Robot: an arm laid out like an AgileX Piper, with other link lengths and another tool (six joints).
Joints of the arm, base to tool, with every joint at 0 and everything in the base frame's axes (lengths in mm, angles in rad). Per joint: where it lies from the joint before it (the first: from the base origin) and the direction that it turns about. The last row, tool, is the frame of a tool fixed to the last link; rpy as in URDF.
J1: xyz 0 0 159.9 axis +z
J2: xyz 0 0 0 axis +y
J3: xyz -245.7 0 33.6 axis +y
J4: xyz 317.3 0 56 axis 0.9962 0 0.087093
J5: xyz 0 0 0 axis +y
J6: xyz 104.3 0 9.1 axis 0.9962 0 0.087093
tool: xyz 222.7 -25 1.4 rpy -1.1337 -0.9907 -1.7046
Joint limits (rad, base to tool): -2.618..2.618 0..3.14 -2.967..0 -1.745..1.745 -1.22..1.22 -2.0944..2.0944
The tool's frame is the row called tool.
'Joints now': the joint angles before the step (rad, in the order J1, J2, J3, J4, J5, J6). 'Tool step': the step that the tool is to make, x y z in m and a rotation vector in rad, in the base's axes. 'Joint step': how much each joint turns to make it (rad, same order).
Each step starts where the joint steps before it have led.
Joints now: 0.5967, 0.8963, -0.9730, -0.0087, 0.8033, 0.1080
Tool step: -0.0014, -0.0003, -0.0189, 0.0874, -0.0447, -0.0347
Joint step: 0.0001, -0.1122, 0.1896, -0.0057, -0.1631, 0.0641
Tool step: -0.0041, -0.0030, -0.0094, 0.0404, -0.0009, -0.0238
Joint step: 0.0002, -0.0518, 0.0733, -0.0074, -0.0445, 0.0471
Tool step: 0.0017, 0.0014, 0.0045, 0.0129, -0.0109, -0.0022
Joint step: -0.0002, -0.0032, 0.0010, 0.0005, -0.0140, 0.0047
